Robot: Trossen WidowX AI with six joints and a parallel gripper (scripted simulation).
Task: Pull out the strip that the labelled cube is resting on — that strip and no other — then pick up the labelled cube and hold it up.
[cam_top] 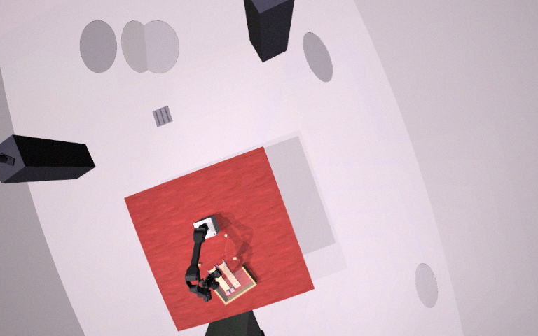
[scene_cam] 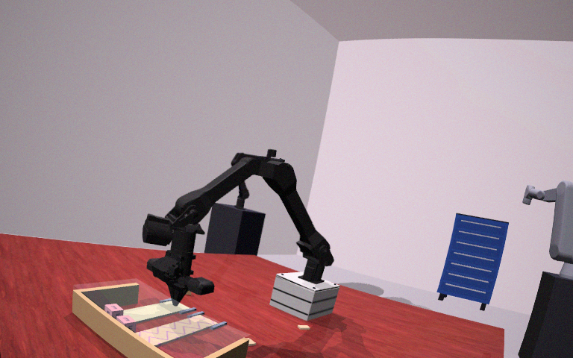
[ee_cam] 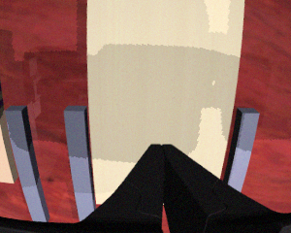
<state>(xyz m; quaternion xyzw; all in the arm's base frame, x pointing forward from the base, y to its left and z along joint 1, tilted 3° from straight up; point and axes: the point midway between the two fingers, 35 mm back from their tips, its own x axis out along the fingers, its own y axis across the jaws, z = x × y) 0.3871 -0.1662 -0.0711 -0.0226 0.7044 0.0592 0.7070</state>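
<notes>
The cream strip lies 10 cm ahead of my gripper tip and 1 cm to the left of it.
</notes>
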